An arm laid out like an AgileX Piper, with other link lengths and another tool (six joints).
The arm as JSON. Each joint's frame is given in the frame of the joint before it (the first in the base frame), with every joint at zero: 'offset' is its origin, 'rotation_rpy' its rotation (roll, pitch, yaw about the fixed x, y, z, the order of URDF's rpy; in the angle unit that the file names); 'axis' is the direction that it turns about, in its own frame. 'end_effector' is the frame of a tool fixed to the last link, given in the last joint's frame.
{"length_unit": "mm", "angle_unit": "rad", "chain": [
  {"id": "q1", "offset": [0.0, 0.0, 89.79], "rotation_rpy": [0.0, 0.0, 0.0], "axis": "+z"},
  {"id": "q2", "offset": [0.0, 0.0, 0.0], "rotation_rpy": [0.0, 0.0, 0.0], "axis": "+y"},
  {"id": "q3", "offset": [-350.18, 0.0, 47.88], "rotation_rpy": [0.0, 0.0, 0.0], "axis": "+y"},
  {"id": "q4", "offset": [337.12, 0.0, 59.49], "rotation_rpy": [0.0, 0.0, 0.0], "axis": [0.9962, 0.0, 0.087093]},
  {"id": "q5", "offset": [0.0, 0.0, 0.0], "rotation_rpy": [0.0, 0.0, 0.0], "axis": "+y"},
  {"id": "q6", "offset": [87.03, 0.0, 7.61], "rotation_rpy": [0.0, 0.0, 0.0], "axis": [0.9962, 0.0, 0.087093]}
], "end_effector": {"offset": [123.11, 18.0, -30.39], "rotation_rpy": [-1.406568, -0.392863, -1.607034]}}
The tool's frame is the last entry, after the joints.
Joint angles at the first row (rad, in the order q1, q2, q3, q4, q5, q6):
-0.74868 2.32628 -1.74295 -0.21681 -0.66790 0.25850
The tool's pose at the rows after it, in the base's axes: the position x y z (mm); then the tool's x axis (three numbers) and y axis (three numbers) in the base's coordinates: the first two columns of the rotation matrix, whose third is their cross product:
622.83 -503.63 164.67 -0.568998 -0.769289 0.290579 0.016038 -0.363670 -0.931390
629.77 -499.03 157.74 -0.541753 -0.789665 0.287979 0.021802 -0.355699 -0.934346
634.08 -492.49 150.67 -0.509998 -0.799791 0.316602 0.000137 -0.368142 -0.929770
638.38 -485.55 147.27 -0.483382 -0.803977 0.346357 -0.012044 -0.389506 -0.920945
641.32 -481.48 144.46 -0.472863 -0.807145 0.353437 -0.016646 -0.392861 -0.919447
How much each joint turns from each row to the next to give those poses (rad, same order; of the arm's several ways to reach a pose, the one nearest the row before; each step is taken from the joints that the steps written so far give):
0.00001 0.02105 -0.02552 -0.04001 0.00381 0.06605
0.00241 0.01813 -0.01856 -0.05026 0.00247 0.04732
0.00438 0.00427 -0.00230 -0.05102 0.01140 0.01421
0.00627 0.00157 0.00001 -0.03676 -0.00011 -0.00001
0.00551 0.00228 0.00000 -0.00929 0.00217 0.00001

